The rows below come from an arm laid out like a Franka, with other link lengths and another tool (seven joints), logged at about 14 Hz.
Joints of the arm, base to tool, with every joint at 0 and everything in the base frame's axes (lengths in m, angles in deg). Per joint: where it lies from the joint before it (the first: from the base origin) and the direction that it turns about. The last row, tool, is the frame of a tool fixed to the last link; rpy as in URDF.
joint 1: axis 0 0 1 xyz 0 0 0.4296
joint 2: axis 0 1 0 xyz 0 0 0
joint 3: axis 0 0 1 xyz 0 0 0.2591
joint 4: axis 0 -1 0 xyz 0.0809 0 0
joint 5: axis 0 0 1 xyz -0.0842 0 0.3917
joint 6: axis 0 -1 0 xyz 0 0 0
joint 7: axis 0 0 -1 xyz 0.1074 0 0
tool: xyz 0.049 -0.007 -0.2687 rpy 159.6 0 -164.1
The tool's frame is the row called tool.
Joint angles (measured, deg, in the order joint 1, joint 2, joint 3, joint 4, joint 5, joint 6, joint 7), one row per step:
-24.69, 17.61, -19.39, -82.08, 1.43, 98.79, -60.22
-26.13, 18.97, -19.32, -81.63, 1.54, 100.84, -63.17
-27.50, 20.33, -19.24, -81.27, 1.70, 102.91, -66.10
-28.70, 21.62, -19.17, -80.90, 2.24, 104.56, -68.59
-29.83, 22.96, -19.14, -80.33, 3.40, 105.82, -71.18
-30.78, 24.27, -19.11, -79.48, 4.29, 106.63, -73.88
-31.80, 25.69, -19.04, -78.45, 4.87, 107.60, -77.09
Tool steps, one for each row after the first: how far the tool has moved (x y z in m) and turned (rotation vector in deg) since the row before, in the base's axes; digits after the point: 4 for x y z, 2 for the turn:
-0.0026, -0.0170, -0.0069, -0.91, -0.46, 1.76
-0.0029, -0.0160, -0.0078, -0.87, -0.38, 1.81
-0.0023, -0.0125, -0.0079, -0.40, -0.42, 1.42
-0.0012, -0.0098, -0.0074, 0.11, -0.67, 1.41
-0.0012, -0.0081, -0.0058, 0.01, -0.38, 1.74
-0.0018, -0.0097, -0.0054, -0.40, -0.22, 2.31

